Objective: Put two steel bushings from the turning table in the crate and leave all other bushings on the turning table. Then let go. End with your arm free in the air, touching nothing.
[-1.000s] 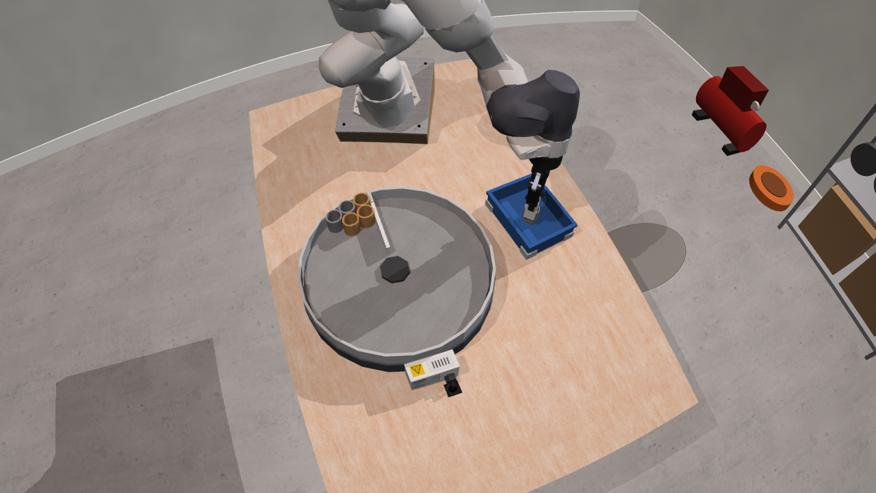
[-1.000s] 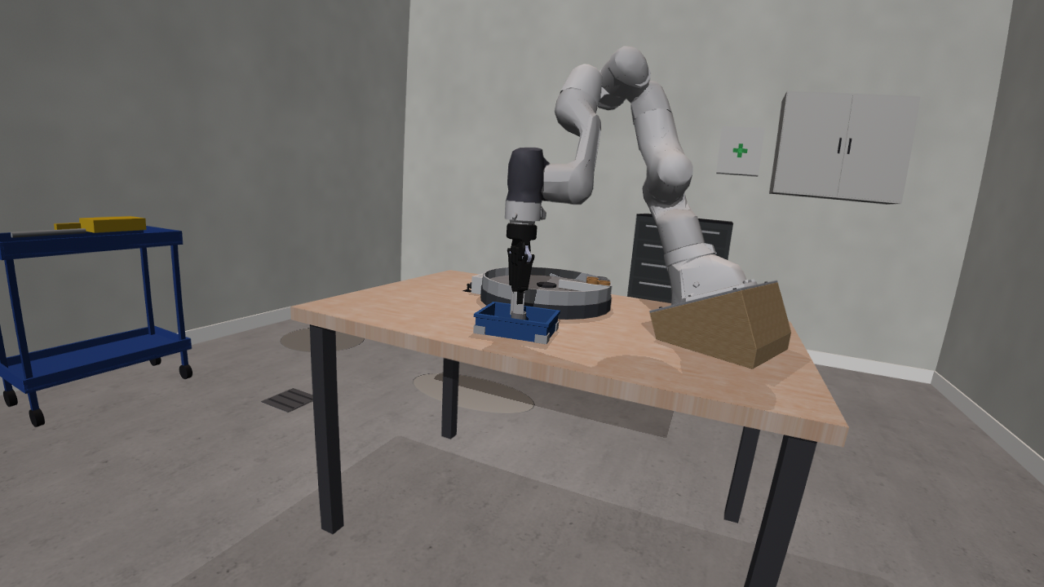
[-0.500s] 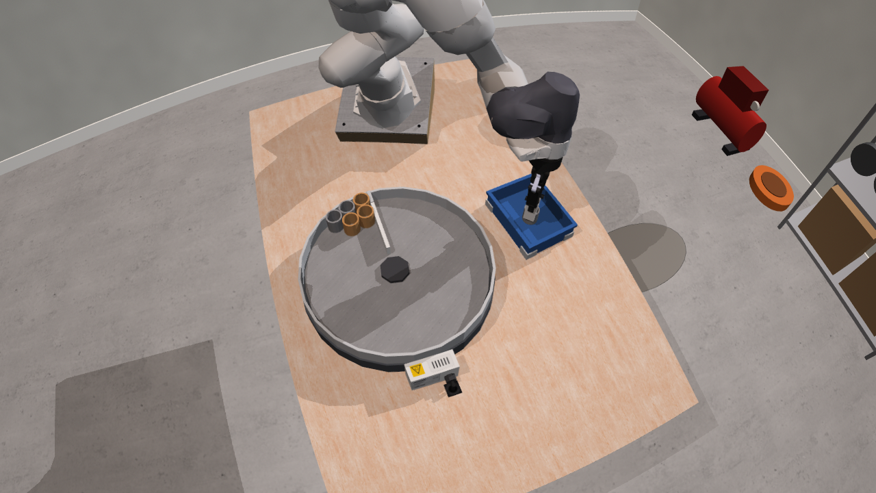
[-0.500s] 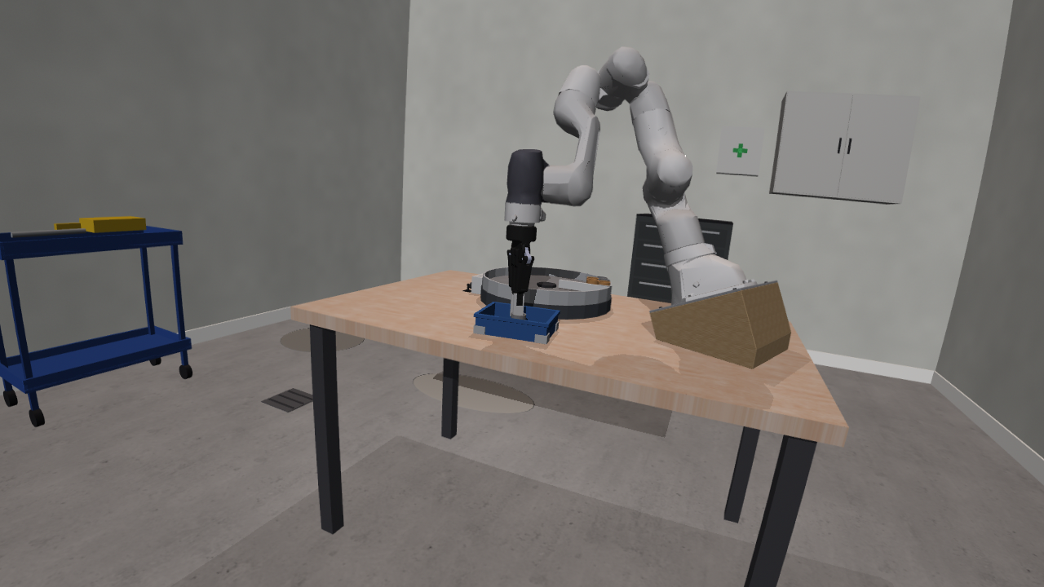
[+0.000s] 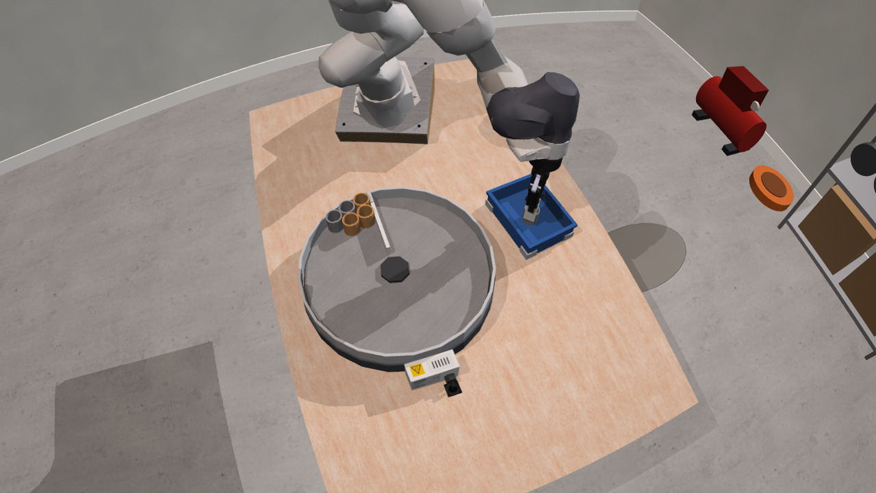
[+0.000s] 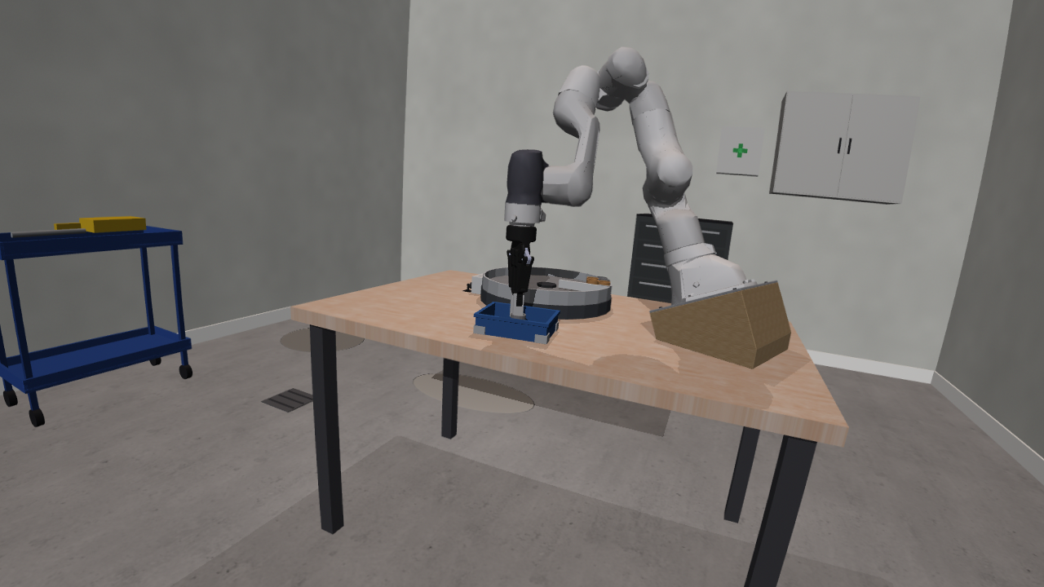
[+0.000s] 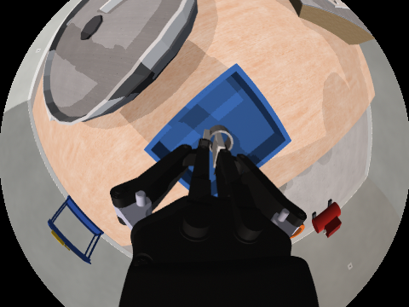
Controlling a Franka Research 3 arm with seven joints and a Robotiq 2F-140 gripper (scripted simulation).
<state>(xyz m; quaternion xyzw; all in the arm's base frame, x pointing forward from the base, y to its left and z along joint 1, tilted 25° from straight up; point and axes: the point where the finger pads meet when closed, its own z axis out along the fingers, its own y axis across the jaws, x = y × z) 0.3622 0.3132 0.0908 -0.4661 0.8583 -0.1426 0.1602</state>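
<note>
Now: hand 4 cm above the blue crate, 1 cm to the right of it and 1 cm past it. Round my hand: round grey turning table 34 cm to the right, 11 cm ahead, 1 cm below.
</note>
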